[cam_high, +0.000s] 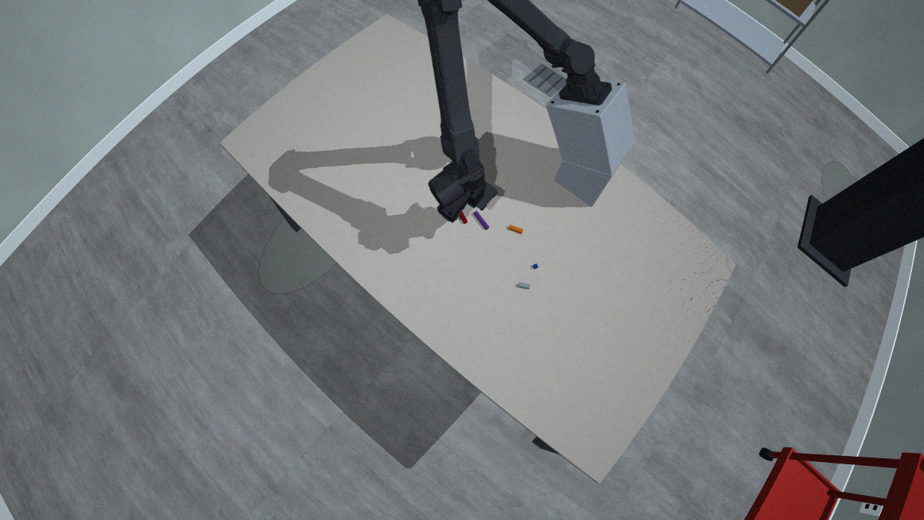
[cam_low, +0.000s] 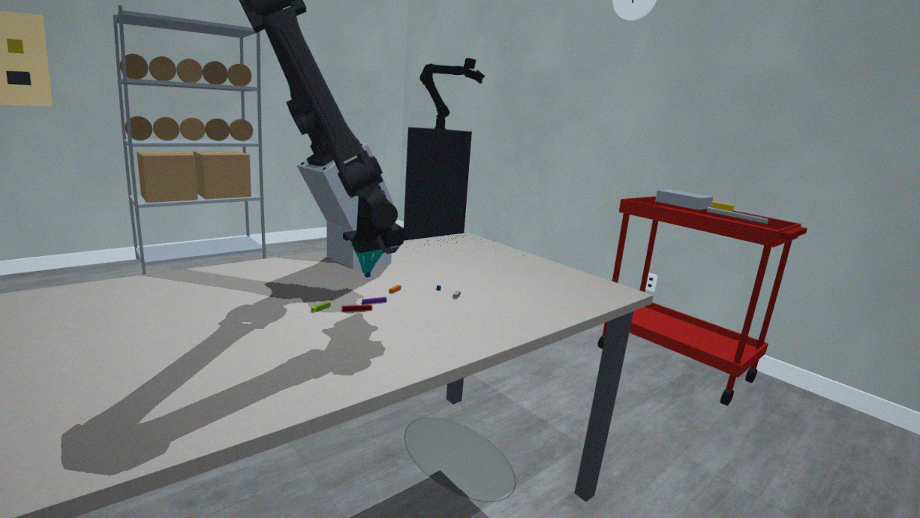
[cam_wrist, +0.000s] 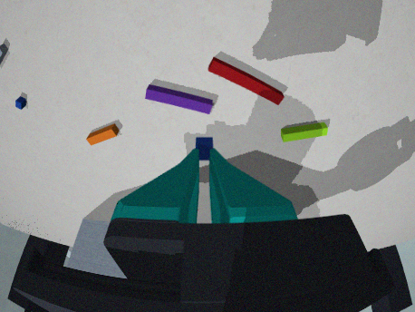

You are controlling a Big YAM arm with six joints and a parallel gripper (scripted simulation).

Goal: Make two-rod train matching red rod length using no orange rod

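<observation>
Right now my hand is 10 mm short of the red rod, 40 mm to the left of it and 80 mm above it. From my hand the other things lie so: lime rod: 40 mm behind, 100 mm to the right, 80 mm below; then orange rod: 40 mm behind, 120 mm to the left, 80 mm below; then purple rod: 30 mm to the left, 80 mm below.
</observation>
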